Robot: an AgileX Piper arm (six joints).
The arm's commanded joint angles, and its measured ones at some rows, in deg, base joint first. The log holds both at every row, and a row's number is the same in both.
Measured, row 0:
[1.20 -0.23 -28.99 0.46 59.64 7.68]
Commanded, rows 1 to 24:
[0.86 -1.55 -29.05 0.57 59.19 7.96]
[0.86 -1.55 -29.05 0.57 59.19 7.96]
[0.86 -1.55 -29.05 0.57 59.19 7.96]
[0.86 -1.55 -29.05 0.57 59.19 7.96]
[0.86 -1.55 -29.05 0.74 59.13 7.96]
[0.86 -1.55 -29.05 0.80 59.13 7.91]
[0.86 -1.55 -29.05 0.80 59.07 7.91]
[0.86 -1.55 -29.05 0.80 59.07 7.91]
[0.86 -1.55 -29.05 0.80 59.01 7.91]
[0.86 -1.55 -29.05 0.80 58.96 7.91]
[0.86 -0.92 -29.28 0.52 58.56 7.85]
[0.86 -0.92 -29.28 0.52 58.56 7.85]
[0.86 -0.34 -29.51 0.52 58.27 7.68]
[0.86 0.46 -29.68 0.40 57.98 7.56]
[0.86 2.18 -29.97 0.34 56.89 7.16]
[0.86 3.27 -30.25 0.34 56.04 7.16]
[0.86 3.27 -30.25 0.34 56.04 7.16]
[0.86 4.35 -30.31 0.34 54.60 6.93]
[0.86 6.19 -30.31 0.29 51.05 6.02]
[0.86 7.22 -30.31 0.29 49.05 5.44]
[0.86 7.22 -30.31 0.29 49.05 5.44]
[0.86 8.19 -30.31 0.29 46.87 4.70]
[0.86 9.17 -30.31 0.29 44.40 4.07]
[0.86 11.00 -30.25 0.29 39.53 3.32]
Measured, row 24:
[1.20 8.82 -29.85 0.40 46.58 5.21]
